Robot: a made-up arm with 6 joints.
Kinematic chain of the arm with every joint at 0, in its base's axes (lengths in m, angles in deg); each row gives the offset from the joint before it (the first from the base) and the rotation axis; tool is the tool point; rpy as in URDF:
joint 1: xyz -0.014 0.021 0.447 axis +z
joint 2: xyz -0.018 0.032 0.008 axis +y
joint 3: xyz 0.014 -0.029 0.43 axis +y
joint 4: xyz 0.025 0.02 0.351 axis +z
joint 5: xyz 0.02 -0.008 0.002 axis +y
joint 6: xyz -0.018 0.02 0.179 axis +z
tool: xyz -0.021 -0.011 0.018 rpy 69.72 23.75 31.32
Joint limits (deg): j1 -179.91..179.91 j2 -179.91..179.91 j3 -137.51..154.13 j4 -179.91..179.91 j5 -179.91..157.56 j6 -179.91..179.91
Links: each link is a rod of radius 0.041 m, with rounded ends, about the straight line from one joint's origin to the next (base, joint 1, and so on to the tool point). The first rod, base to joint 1, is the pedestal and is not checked.
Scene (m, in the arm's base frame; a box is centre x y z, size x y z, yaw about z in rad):
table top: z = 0
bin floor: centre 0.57 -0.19 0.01 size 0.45 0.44 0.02 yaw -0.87
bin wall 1: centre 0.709 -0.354 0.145 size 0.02 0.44 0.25 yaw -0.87
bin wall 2: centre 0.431 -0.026 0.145 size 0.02 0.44 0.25 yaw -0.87
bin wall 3: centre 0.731 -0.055 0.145 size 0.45 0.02 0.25 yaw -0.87
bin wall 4: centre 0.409 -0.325 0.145 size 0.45 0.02 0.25 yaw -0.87
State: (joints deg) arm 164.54 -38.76 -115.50 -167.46 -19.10 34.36
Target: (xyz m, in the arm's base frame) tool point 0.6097 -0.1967 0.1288
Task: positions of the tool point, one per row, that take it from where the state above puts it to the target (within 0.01 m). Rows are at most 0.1 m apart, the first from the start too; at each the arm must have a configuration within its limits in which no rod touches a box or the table.
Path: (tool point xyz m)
1: 0.5767 -0.1903 0.2925
2: 0.5996 -0.1952 0.2139
3: 0.6097 -0.1967 0.1288

